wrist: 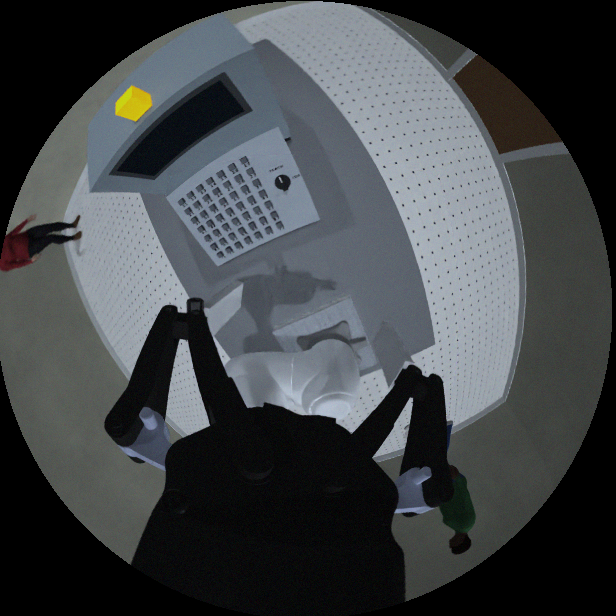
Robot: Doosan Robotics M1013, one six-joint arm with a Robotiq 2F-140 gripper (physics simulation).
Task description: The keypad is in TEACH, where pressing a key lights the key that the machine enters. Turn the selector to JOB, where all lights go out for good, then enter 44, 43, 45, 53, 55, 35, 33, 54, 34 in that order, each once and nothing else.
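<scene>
The grey machine console stands on a white perforated table. Its light-grey keypad panel [244, 198] carries a grid of small dark keys, tilted in the view; no key looks lit. A black selector knob [282, 182] sits to the right of the keys, its labels too small to read. My gripper [304, 341] is open, its two black fingers spread wide at the lower part of the view. It hovers well above and in front of the panel, touching nothing.
A dark screen [181, 129] and a yellow block [133, 103] top the console. My arm's white base [313, 382] shows between the fingers. A person in red [28, 241] stands at left, one in green [459, 511] at lower right. A brown floor patch [499, 106] lies at the upper right.
</scene>
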